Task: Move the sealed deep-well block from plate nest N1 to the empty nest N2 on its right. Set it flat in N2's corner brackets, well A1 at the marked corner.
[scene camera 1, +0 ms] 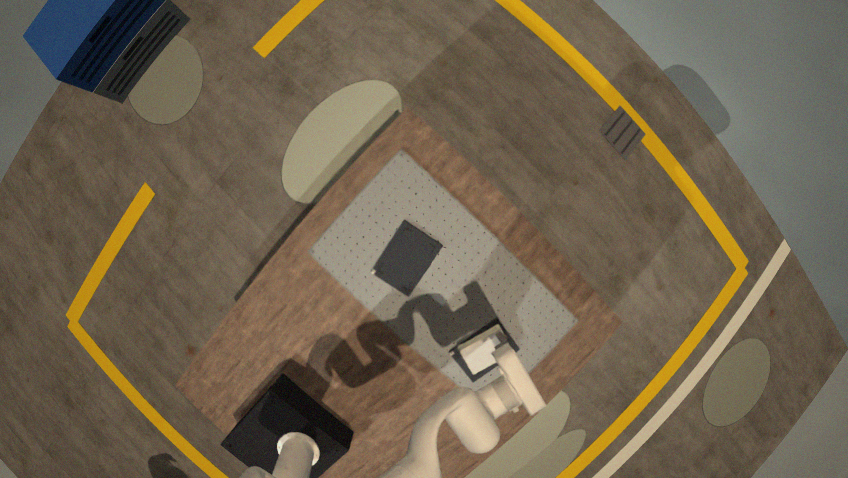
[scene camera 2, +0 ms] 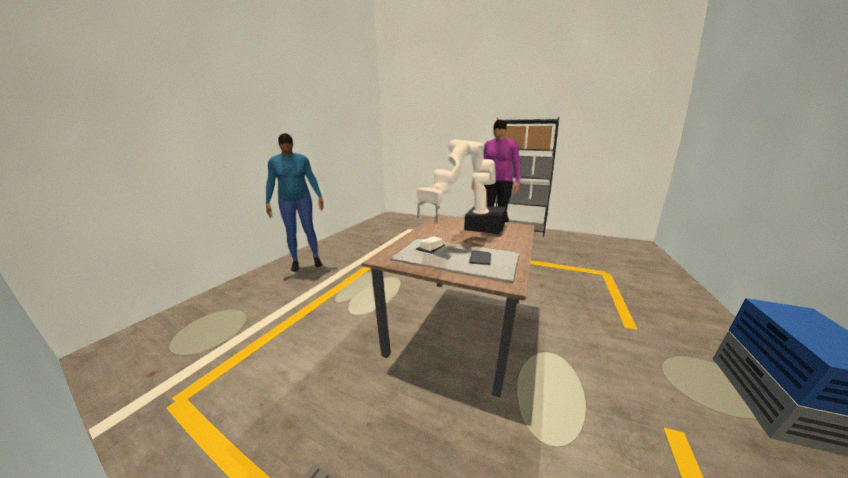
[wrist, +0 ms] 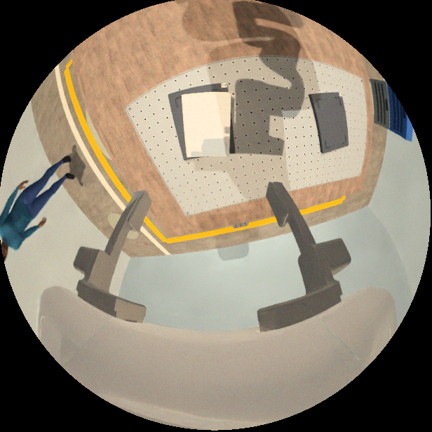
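Seen in the pictures: hand, tool point: [scene camera 2: 427, 217]; arm's base, link origin: [scene camera 1: 298, 449] [scene camera 2: 480, 211].
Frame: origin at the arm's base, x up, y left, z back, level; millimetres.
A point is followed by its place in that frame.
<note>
The sealed deep-well block [scene camera 1: 478, 356] {z -544, x -65, y -207 mm} [scene camera 2: 430, 243] {z -618, x -68, y -207 mm} [wrist: 207, 122] is a pale cream box lying on the dark plate nest N1 [wrist: 176, 115]. Dark nest surface shows along its left and top edges in the wrist view. A small pale tag [wrist: 224, 85] marks N1's top right corner there. Nest N2 [scene camera 1: 407, 257] {z -627, x -109, y 105 mm} [scene camera 2: 480, 257] {z -637, x -109, y 107 mm} [wrist: 330, 122] is a dark plate with corner brackets and holds nothing; its pale corner mark [scene camera 1: 373, 271] {z -542, x -108, y 150 mm} [wrist: 340, 94] shows. My gripper [scene camera 2: 427, 217] {z -618, x 98, y -227 mm} [wrist: 207, 191] is open and empty, raised above and clear of the block. Its fingertips are hidden in scene camera 1.
Both nests stand on a light perforated board [scene camera 1: 409, 178] {z -789, x -121, y 232 mm} [scene camera 2: 504, 270] {z -734, x -121, y 252 mm} [wrist: 155, 145] on a wooden table [scene camera 1: 261, 308] {z -235, x -134, y 336 mm} [scene camera 2: 451, 228] {z -93, x -133, y -216 mm}. The black robot base [scene camera 1: 285, 415] {z -75, x 3, y 92 mm} [scene camera 2: 485, 220] {z -108, x -36, y 55 mm} stands at its rear. Two people [scene camera 2: 290, 178] [scene camera 2: 502, 155] stand beyond the table.
</note>
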